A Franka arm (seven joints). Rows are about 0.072 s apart.
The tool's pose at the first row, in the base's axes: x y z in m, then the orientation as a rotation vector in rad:
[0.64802, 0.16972, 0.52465, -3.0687, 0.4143, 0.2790]
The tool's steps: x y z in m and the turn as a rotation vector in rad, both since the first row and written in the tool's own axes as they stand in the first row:
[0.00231, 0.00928, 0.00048, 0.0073, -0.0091, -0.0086]
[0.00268, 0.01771, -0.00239, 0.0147, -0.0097, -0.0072]
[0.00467, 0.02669, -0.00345, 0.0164, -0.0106, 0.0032]
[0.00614, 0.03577, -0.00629, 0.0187, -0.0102, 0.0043]
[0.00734, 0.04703, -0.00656, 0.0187, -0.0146, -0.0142]
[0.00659, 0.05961, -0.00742, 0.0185, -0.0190, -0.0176]
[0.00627, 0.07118, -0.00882, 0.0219, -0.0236, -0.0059]
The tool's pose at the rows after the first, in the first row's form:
[0.64766, 0.16020, 0.52368, -3.0601, 0.4007, 0.2904]
[0.64627, 0.15182, 0.52637, -3.0526, 0.4030, 0.2892]
[0.64595, 0.14258, 0.52698, -3.0495, 0.4189, 0.2904]
[0.64542, 0.13329, 0.52943, -3.0472, 0.4207, 0.2891]
[0.64361, 0.12211, 0.52938, -3.0482, 0.3921, 0.2951]
[0.63970, 0.11013, 0.53026, -3.0475, 0.3866, 0.3017]
[0.63656, 0.09898, 0.53160, -3.0416, 0.4045, 0.3080]

